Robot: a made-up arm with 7 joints.
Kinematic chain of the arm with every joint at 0, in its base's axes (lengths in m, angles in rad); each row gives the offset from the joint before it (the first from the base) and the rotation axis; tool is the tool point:
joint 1: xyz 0 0 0.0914 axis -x
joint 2: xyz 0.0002 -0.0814 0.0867 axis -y
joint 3: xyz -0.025 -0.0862 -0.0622 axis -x
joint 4: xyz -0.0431 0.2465 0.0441 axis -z
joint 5: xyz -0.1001 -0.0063 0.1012 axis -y
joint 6: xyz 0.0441 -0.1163 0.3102 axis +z
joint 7: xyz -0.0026 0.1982 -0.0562 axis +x
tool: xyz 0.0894 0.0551 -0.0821
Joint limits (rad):
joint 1: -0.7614..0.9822
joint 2: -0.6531..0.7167
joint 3: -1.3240..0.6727
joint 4: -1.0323..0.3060
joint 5: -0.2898..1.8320
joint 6: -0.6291..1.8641
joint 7: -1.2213..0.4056
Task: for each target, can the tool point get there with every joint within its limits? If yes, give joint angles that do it. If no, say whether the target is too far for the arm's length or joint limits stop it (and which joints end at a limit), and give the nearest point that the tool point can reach.
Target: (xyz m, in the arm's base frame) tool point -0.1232 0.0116 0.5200
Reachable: yes | joints -0.3544 -0.3768 -0.0574 0.0284 0.4726 0.5751 -0.5639
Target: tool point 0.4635 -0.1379 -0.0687
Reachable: no: joint limits stop it (at a limit: joint 1, joint 2, joint 4, joint 5, joint 6, joint 7) | nearest point 0.2986 -0.3060 0.0880 | short by 0.283 m
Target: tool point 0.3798 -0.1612 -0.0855
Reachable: no: joint limits stop it (at a limit: joint 1, joint 2, joint 4, joint 5, joint 6, joint 7) | nearest point 0.2904 -0.3378 0.0429 | short by 0.236 m
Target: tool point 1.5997 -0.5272 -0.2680
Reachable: no: too far | nearest point 0.3161 -0.4322 0.0562 | short by 1.327 m
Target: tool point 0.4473 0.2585 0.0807
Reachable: no: joint limits stop it (at a limit: joint 1, joint 2, joint 6, joint 7) | nearest point 0.2846 0.2490 0.1435 | short by 0.175 m
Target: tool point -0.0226 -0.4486 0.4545
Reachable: yes | joints -0.3313 -0.2486 -0.9660 -0.7688 0.4701 -0.2507 -0.3874
